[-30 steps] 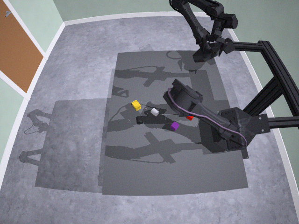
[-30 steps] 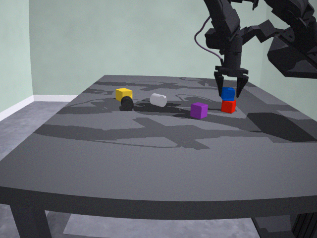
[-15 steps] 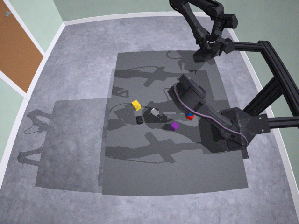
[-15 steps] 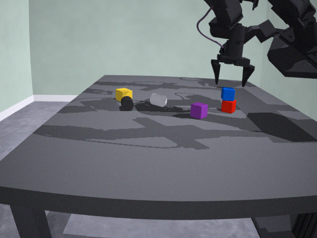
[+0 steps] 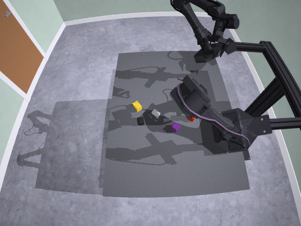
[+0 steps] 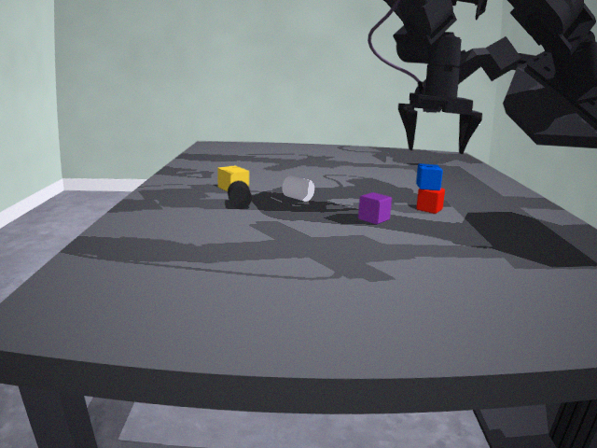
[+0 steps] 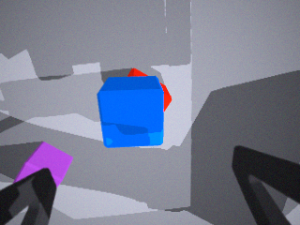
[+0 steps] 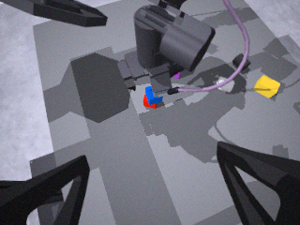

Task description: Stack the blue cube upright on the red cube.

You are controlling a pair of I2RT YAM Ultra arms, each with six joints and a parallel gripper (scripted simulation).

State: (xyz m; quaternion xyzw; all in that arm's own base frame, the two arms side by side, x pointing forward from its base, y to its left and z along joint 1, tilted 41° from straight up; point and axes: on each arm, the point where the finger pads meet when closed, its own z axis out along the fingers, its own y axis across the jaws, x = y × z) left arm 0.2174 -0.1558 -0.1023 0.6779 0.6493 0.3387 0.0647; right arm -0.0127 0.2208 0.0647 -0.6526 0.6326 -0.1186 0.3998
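My left gripper is now 60 mm above the blue cube and 10 mm to the left of it. Also, from my left hand: purple cube: 120 mm ahead, 100 mm below, 60 mm to the left; white cylinder: 240 mm ahead, 100 mm below, 50 mm to the right; red cube: 100 mm below.
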